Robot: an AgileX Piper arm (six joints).
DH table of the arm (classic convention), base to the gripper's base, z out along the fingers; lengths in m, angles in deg. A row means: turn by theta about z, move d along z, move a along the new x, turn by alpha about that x. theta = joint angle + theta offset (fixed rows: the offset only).
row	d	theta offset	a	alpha
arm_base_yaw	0.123	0	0	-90
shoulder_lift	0	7.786	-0.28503	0
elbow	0	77.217	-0.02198	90
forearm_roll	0.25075	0	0	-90
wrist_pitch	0	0	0	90
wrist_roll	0.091	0	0	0
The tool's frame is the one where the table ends.
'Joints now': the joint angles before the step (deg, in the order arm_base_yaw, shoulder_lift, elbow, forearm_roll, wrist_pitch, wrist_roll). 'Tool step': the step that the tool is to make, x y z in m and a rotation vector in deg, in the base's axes. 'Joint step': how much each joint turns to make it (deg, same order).
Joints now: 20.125 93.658 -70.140 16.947 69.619 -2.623
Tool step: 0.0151 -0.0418 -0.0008 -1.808 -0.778 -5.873
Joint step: -7.796 0.010 -0.008 -2.009 0.096 -1.304
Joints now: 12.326 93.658 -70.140 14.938 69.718 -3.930
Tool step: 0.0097 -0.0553 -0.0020 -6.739 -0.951 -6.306
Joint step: -8.596 0.007 -0.007 -7.174 0.000 -0.001
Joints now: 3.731 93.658 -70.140 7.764 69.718 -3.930
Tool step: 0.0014 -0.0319 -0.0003 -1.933 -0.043 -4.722
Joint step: -5.446 -0.002 -0.006 -2.036 0.008 -0.076
